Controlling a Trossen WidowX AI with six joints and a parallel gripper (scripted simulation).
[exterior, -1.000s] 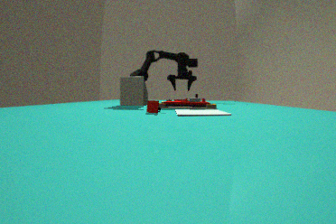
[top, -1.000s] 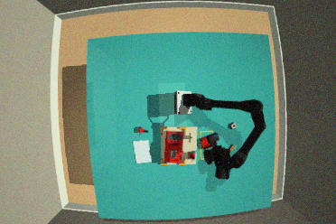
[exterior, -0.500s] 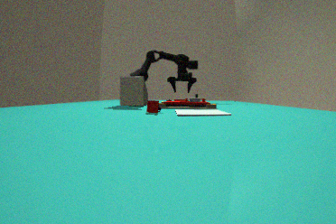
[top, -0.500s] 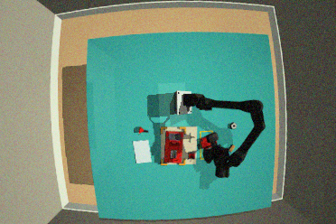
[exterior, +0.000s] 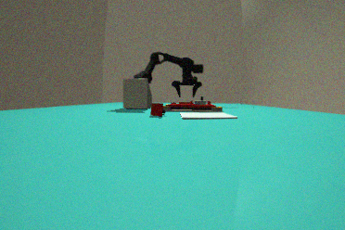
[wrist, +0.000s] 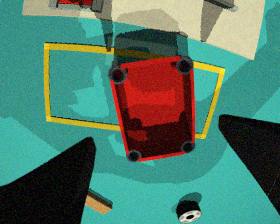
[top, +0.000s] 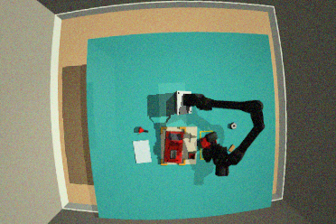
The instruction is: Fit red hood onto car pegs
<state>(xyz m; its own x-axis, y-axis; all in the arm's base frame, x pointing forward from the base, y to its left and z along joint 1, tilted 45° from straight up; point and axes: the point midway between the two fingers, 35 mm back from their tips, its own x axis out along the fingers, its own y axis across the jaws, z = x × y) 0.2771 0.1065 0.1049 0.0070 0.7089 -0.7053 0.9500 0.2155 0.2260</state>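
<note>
The hood lies 50 mm below my gripper tip. Also, from my gripper tip: grey cylinder 170 mm to the left, 100 mm behind, 50 mm below; tan block 160 mm to the left, 50 mm below, 50 mm ahead; white flat plate 430 mm to the right, 50 mm below, 50 mm ahead.
</note>
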